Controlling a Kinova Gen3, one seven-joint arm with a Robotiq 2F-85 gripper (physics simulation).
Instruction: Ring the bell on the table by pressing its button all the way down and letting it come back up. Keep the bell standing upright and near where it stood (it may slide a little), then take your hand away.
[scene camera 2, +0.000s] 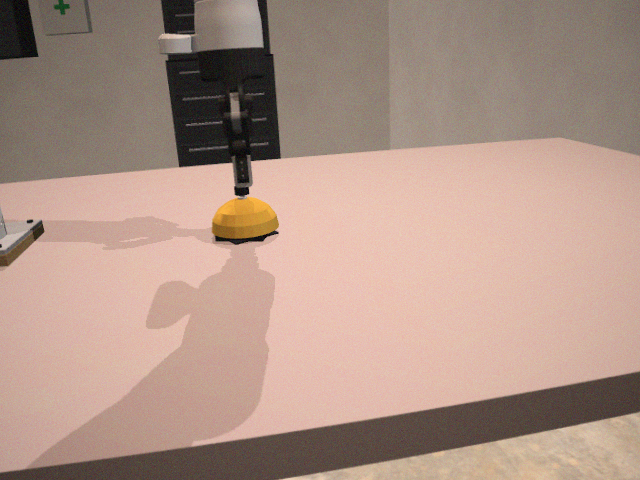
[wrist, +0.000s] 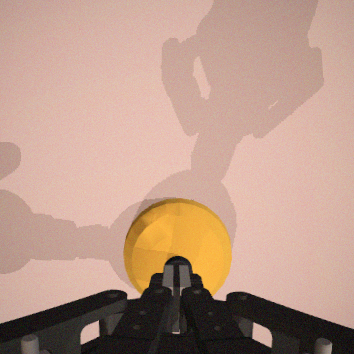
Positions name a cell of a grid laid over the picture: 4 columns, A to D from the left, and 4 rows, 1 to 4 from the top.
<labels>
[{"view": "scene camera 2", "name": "my gripper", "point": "B2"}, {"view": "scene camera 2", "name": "yellow dome bell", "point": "B2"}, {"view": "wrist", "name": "my gripper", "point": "B4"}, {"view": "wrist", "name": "yellow dome bell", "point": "B3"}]
</labels>
